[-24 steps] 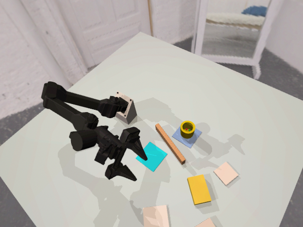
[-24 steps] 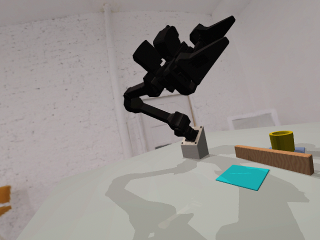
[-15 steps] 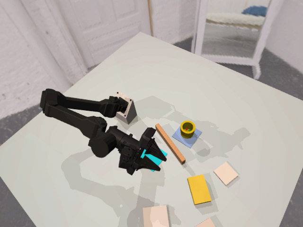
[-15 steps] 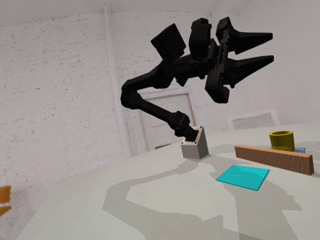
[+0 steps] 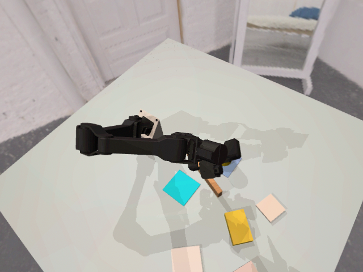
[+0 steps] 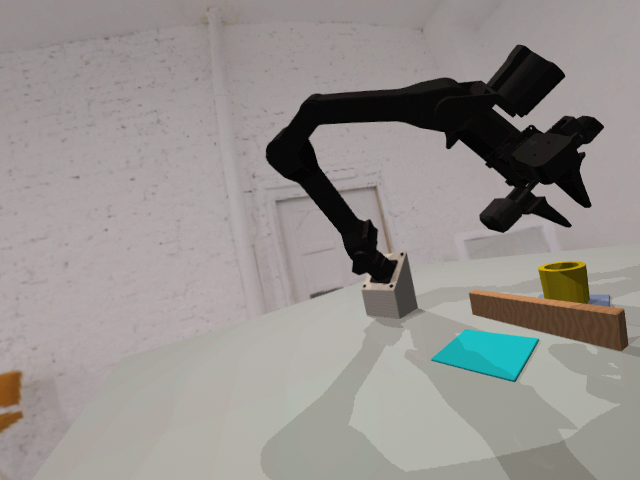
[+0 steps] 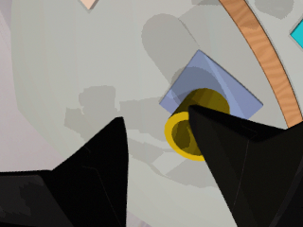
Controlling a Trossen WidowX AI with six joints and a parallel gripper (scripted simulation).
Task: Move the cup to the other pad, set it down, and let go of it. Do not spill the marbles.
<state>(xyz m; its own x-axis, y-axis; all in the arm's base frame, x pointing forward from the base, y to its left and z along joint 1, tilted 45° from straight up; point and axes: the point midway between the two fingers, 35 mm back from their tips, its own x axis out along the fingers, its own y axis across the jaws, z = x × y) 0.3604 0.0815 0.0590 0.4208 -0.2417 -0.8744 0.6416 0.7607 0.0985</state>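
Right now the yellow cup is 12 cm below my gripper tip, 8 cm to the left of it and 5 cm behind it. Round my gripper tip: wooden bar (15 cm below, 8 cm behind, 3 cm to the right); then blue-grey pad (17 cm below, 7 cm to the left, 4 cm behind); then cyan pad (17 cm below, 13 cm to the right, 11 cm behind).
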